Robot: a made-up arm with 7 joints.
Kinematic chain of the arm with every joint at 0, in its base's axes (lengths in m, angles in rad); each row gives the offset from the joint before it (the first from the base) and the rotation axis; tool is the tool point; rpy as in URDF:
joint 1: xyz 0 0 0.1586 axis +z
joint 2: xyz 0 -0.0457 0.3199 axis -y
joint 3: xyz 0 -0.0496 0.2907 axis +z
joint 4: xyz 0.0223 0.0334 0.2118 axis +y
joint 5: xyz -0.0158 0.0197 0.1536 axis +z
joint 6: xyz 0 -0.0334 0.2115 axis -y
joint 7: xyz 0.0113 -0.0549 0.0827 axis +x
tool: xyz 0 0 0 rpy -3.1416 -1.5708 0
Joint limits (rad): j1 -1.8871..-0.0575 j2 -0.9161..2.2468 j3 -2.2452..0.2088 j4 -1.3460..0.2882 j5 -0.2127..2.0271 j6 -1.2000..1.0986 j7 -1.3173..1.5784
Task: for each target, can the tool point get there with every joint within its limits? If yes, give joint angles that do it. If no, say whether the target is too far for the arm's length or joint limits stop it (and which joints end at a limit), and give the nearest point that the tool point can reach.
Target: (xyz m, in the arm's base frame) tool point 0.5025 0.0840 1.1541
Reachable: yes | joints -0.2049 -0.5457 -1.8949 -0.6529 0.0449 0.5728 -0.6469
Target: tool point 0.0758 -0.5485 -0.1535
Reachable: no: joint limits stop it (at a limit: joint 1, joint 2, joint 3, joint 4) | nearest point -0.1670 -0.1995 -0.1454 | short by 0.425 m
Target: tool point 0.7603 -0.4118 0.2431
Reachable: no: joint limits stop it (at a limit: joint 2, joint 3, joint 4, joint 5) | nearest point 0.6324 -0.3425 0.5807 | short by 0.368 m
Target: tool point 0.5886 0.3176 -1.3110
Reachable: no: too far | nearest point 0.1892 0.3887 -0.2535 | short by 1.133 m
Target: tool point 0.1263 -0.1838 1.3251
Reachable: yes | joints -1.6272 -0.2571 -1.5331 -0.4969 0.0179 0.6120 -0.7501
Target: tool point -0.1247 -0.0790 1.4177
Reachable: yes | joints -1.4458 0.0098 -1.9318 -0.2221 1.2844 -0.5832 0.4745
